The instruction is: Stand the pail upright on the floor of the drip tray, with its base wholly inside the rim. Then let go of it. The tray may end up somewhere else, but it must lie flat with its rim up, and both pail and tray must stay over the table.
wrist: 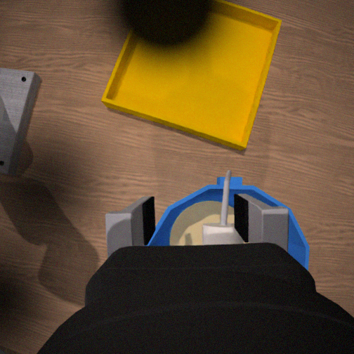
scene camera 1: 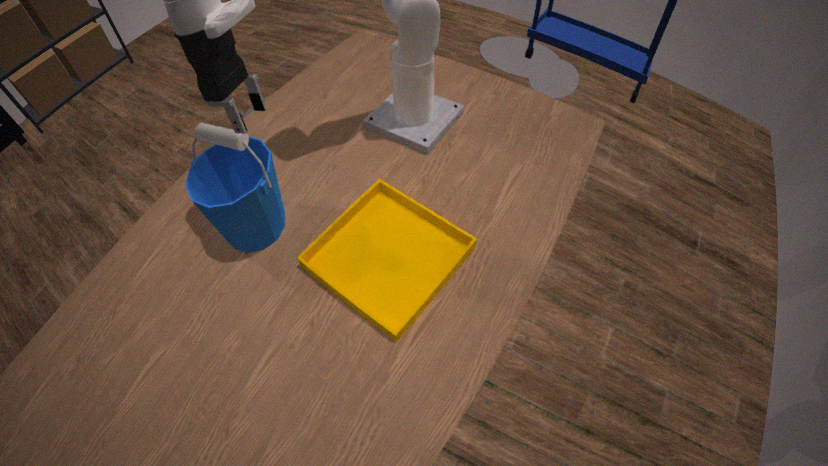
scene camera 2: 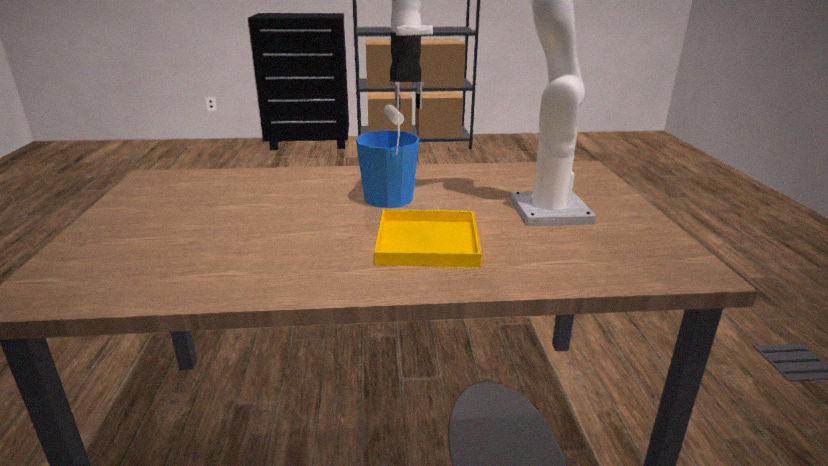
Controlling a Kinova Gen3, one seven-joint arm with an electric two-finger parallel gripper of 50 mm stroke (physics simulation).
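Places are measured from the arm's base along level axes (x left, y back, z up), in metres.
Pixels of known places: gripper, fingertip midpoint: (scene camera 1: 251, 120) (scene camera 2: 408, 108); arm's base, origin of the base link: (scene camera 1: 413, 114) (scene camera 2: 549, 203).
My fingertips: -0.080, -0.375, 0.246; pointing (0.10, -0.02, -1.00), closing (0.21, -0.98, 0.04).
Note:
Ahead of a thing's pixels: the offset from my fingertips to its middle, as dx, dy, dz. "spot": to the spot under its first point. Level surfaces: height alone.
The blue pail {spot: +0.014, -0.089, -0.140} (scene camera 1: 246, 214) (scene camera 2: 388, 173) (wrist: 298, 245) stands upright on the table, beside the tray and apart from it. Its wire handle is raised, with the white grip {-0.059, -0.033, -0.029} (scene camera 1: 221, 136) (scene camera 2: 393, 114) (wrist: 220, 234) above the rim. The yellow drip tray {+0.227, +0.023, -0.254} (scene camera 1: 388, 260) (scene camera 2: 428, 259) (wrist: 200, 90) lies flat with its rim up and is empty. My gripper (scene camera 1: 249, 115) (scene camera 2: 408, 104) (wrist: 194, 212) is open and empty, close to the white grip and slightly higher. In the wrist view the grip shows nearer the right finger; its lower part is hidden by the gripper body.
The arm's grey base plate (scene camera 1: 382, 126) (scene camera 2: 559, 217) (wrist: 17, 120) is bolted on the table {dz -0.271} (scene camera 1: 231, 347) (scene camera 2: 202, 248). A shelf rack (scene camera 2: 474, 69) and a black drawer cabinet (scene camera 2: 301, 66) stand beyond the table. A blue cart (scene camera 1: 591, 46) stands on the floor.

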